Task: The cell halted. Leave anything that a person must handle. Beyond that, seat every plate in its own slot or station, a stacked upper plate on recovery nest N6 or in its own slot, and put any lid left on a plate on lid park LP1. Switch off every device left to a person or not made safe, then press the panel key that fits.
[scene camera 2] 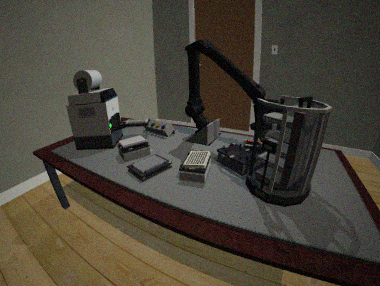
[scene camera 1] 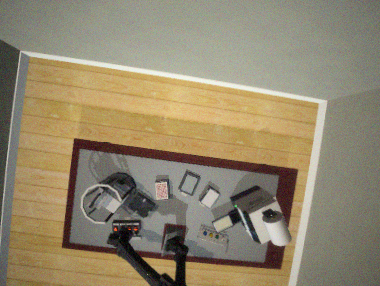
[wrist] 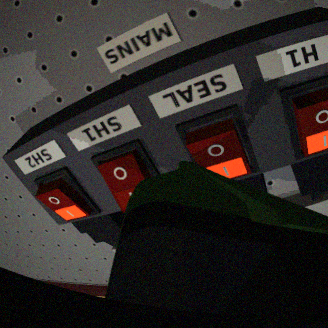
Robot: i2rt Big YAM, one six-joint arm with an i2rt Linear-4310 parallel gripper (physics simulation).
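Places are measured from the arm's base along level axes (x ahead, y left, z up), in centimetres.
Pixels of known places: gripper, between the fingertips: point(scene camera 1: 126, 228) point(wrist: 182, 173); arm's base, origin of its link: point(scene camera 2: 205, 127) point(scene camera 1: 171, 243).
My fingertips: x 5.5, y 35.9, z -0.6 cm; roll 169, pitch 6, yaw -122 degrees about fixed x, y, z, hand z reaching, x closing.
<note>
Ahead of a thing's pixels: the offset from my fingertips to its middle. "pt": to the spot under its first point.
The mains switch box @[dx -3.5, dy +0.1, dz -2.9 cm] point(scene camera 1: 126, 222) point(wrist: 163, 138) stands near the table's front edge, by the plate carousel @[dx +28.6, dy +10.9, dz +11.8 cm] point(scene camera 1: 88, 197) point(scene camera 2: 289, 147). In the wrist view its SH2 rocker @[dx -1.6, dy +8.1, dz -0.9 cm] point(wrist: 62, 203), SEAL rocker @[dx +0.1, dy -1.8, dz -0.9 cm] point(wrist: 218, 153) and H1 rocker @[dx +1.0, dy -6.7, dz -0.9 cm] point(wrist: 314, 123) glow orange. The SH1 rocker @[dx -0.7, dy +3.2, dz -0.9 cm] point(wrist: 120, 177) is dark. My gripper point(scene camera 1: 123, 232) point(wrist: 182, 173) is shut and empty, with its tip at the box's front between SH1 and SEAL. A red-patterned plate @[dx +33.8, dy -21.4, dz +1.1 cm] point(scene camera 1: 161, 189) point(scene camera 2: 196, 158) sits on a block. A white lidded plate @[dx +34.1, dy -58.2, dz +2.0 cm] point(scene camera 1: 210, 197) point(scene camera 2: 132, 142) sits on another.
An empty dark frame nest @[pt dx +37.2, dy -38.2, dz -2.2 cm] point(scene camera 1: 184, 188) point(scene camera 2: 149, 164) lies between the two plates. The sealer @[dx +32.3, dy -92.0, dz +17.3 cm] point(scene camera 1: 261, 212) point(scene camera 2: 91, 120) at the right end has its tray @[dx +18.2, dy -69.9, dz +7.2 cm] point(scene camera 1: 223, 223) out and a green light on. A coloured key panel @[dx +2.5, dy -66.9, dz -1.3 cm] point(scene camera 1: 213, 235) point(scene camera 2: 157, 126) is beside it. A dark station @[dx +18.9, dy -8.2, dz -1.7 cm] point(scene camera 1: 141, 204) point(scene camera 2: 235, 154) stands by the carousel.
</note>
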